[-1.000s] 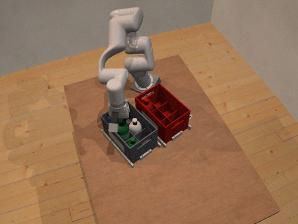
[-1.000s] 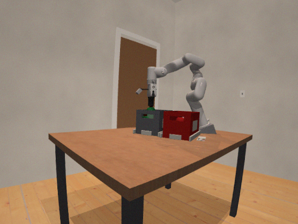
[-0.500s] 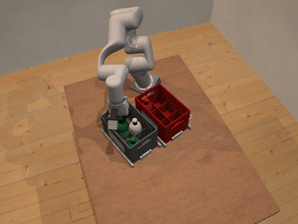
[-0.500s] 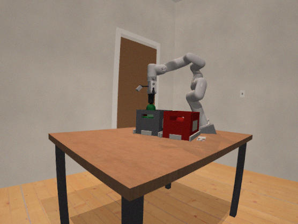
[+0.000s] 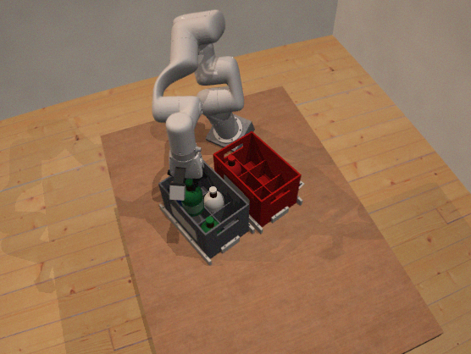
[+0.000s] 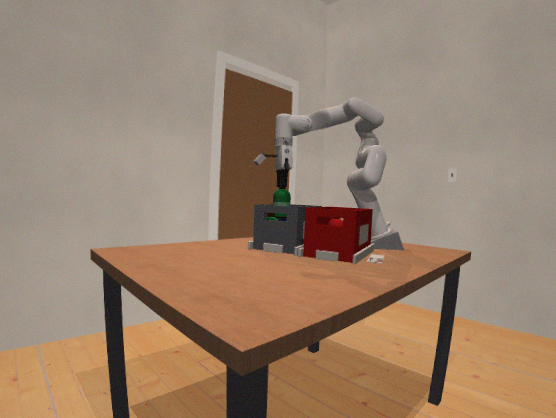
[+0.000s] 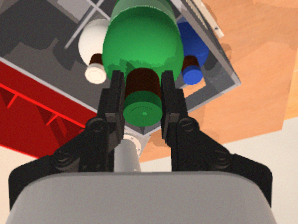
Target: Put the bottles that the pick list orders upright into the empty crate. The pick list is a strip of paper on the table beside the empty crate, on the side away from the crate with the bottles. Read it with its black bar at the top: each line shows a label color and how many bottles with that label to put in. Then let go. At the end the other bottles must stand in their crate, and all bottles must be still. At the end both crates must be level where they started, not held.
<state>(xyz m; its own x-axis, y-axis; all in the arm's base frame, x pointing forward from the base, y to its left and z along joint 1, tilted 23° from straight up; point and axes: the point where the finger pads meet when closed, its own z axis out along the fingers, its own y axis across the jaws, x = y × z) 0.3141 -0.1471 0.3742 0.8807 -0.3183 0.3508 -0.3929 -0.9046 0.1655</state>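
Right now the green bottle is 70 mm below my hand. Also, from my hand: white bottle 180 mm below, 80 mm to the left, 30 mm behind; then blue bottle 180 mm below, 80 mm behind, 40 mm to the right; then grey crate 190 mm below, 40 mm to the left, 20 mm behind.
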